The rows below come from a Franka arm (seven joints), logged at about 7 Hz.
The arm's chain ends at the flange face. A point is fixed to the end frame.
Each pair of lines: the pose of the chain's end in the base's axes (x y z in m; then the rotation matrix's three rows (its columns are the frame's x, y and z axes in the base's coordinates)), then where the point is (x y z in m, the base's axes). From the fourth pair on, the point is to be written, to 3 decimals.
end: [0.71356 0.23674 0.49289], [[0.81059 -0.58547 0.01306], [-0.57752 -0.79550 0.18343], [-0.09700 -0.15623 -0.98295]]
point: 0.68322 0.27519 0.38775
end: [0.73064 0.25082 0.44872], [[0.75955 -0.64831 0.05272], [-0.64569 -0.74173 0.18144], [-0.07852 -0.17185 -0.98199]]
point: 0.70631 0.29174 0.34296
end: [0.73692 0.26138 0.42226], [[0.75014 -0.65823 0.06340], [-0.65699 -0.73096 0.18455], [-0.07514 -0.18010 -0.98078]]
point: 0.71407 0.30309 0.31648
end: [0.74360 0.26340 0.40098], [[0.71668 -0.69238 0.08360], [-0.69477 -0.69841 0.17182], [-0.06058 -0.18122 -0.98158]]
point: 0.724 0.305 0.295
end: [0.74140 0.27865 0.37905], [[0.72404 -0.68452 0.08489], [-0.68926 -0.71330 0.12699], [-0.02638 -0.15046 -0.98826]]
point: 0.722 0.315 0.271
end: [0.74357 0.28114 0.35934], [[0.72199 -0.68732 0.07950], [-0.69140 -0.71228 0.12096], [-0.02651 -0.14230 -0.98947]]
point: 0.723 0.317 0.251
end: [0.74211 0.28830 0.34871], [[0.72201 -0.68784 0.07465], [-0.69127 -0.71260 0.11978], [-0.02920 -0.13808 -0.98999]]
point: 0.721 0.324 0.240
